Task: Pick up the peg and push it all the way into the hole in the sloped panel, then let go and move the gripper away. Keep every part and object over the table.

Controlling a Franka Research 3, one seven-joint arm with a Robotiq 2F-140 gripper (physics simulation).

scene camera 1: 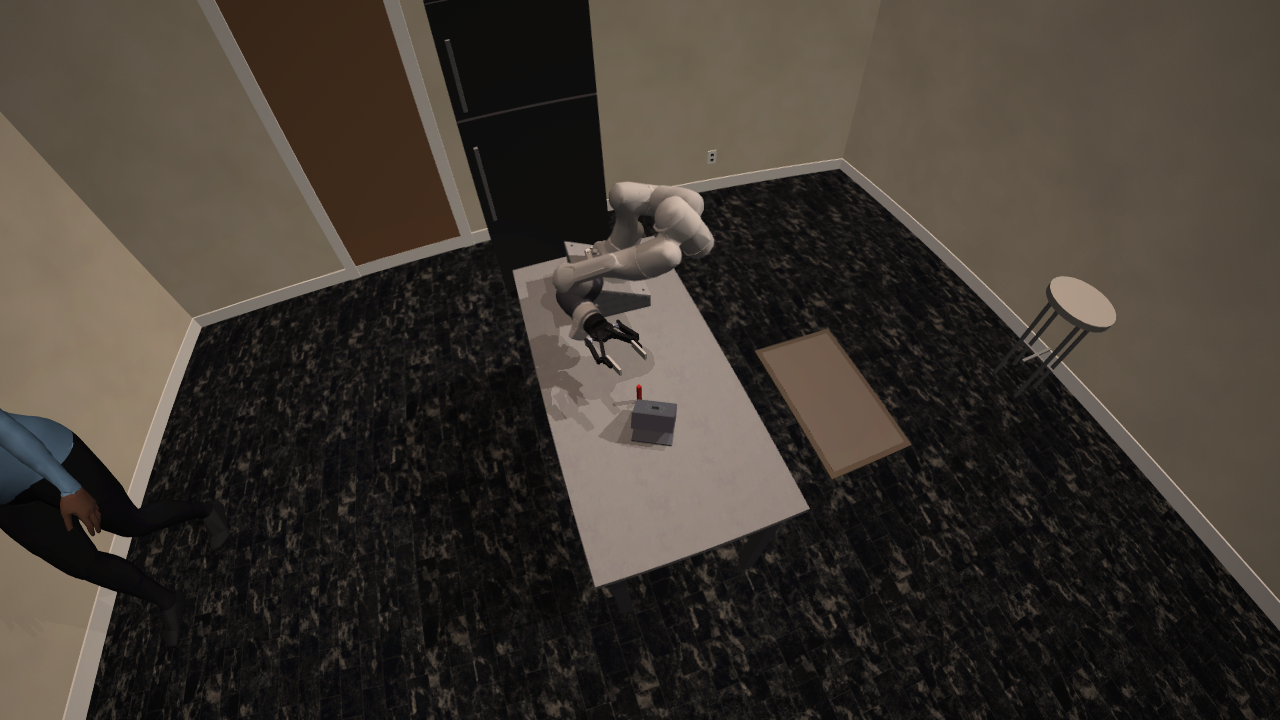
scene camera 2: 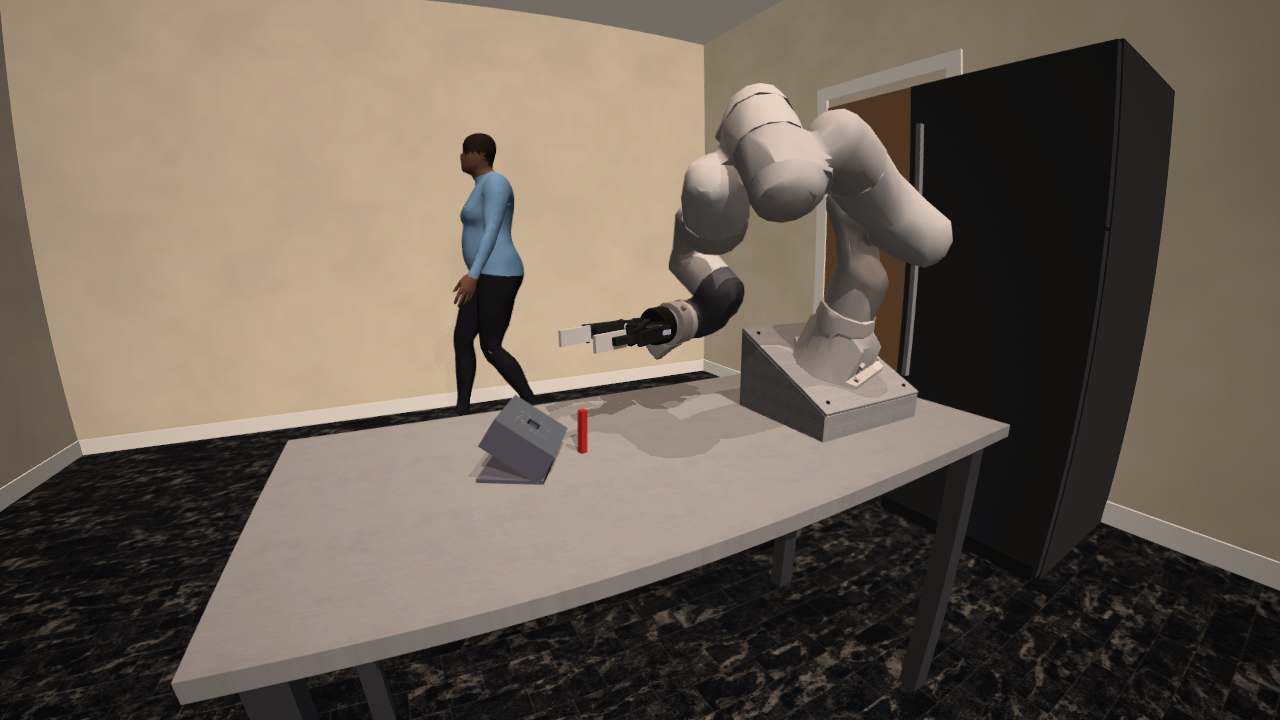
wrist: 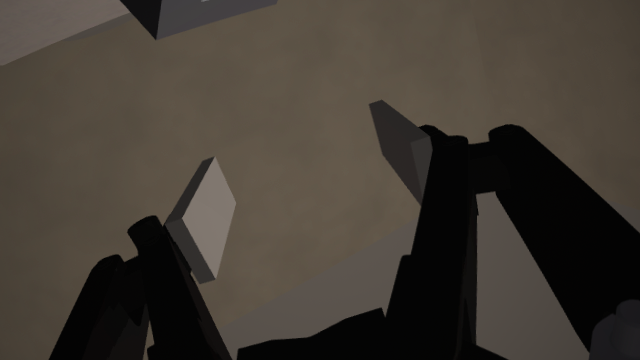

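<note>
The red peg (scene camera 1: pixel 639 392) (scene camera 2: pixel 582 431) stands upright on the table, beside the panel block on its robot side. It does not show in the wrist view. The grey block with the sloped panel (scene camera 1: pixel 653 419) (scene camera 2: pixel 523 438) stands on the table, its small dark hole (scene camera 1: pixel 656 408) (scene camera 2: pixel 533 422) facing up and toward the robot. A corner of the block (wrist: pixel 210 15) shows at the top of the wrist view. My gripper (scene camera 1: pixel 631 360) (scene camera 2: pixel 584 340) (wrist: pixel 299 155) is open and empty, reaching roughly level above the table, higher than the peg and back from it toward the robot base.
The table (scene camera 1: pixel 689 519) (scene camera 2: pixel 402 573) carries the robot's wedge-shaped base (scene camera 1: pixel 626 296) (scene camera 2: pixel 787 394) at its far end. A person (scene camera 1: pixel 44 483) (scene camera 2: pixel 487 232) is on the floor beyond one long side. A stool (scene camera 1: pixel 1081 302) and a floor mat (scene camera 1: pixel 832 402) are on the other side. A black fridge (scene camera 1: pixel 537 134) (scene camera 2: pixel 1011 268) stands behind the base.
</note>
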